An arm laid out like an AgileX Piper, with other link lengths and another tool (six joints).
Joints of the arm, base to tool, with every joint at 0 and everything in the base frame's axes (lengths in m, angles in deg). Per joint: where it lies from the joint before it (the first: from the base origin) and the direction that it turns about. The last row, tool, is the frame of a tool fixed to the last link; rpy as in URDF.
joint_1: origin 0 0 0.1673 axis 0 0 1
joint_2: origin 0 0 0 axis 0 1 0
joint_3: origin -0.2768 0 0.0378 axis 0 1 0
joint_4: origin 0.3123 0 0.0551 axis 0.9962 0 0.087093
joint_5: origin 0 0 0 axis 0 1 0
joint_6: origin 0.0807 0 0.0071 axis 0.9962 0 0.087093
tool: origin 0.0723 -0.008 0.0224 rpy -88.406 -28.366 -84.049
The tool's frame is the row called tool.
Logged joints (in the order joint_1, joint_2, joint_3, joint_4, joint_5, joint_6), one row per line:
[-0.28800, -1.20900, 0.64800, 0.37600, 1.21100, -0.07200]
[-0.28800, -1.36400, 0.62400, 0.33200, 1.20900, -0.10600]
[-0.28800, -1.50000, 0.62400, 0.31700, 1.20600, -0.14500]
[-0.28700, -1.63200, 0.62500, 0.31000, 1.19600, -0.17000]
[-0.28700, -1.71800, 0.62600, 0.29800, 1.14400, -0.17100]
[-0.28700, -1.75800, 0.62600, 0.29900, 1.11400, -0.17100]
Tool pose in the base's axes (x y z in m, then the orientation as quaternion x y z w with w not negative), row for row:
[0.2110, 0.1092, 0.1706, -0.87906, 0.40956, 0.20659, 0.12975]
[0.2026, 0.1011, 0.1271, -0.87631, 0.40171, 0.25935, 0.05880]
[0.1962, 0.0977, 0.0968, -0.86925, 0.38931, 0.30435, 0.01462]
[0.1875, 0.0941, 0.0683, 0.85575, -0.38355, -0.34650, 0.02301]
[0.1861, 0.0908, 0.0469, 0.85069, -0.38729, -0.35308, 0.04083]
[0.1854, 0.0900, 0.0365, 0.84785, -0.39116, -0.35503, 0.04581]
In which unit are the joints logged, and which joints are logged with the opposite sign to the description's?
The joints are logged in radians. Opposite sign: joint_1, joint_2, joint_3.
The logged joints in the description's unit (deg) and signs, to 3 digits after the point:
[16.501, 69.271, -37.128, 21.543, 69.385, -4.125]
[16.501, 78.151, -35.753, 19.022, 69.271, -6.073]
[16.501, 85.944, -35.753, 18.163, 69.099, -8.308]
[16.444, 93.507, -35.810, 17.762, 68.526, -9.740]
[16.444, 98.434, -35.867, 17.074, 65.546, -9.798]
[16.444, 100.726, -35.867, 17.131, 63.827, -9.798]

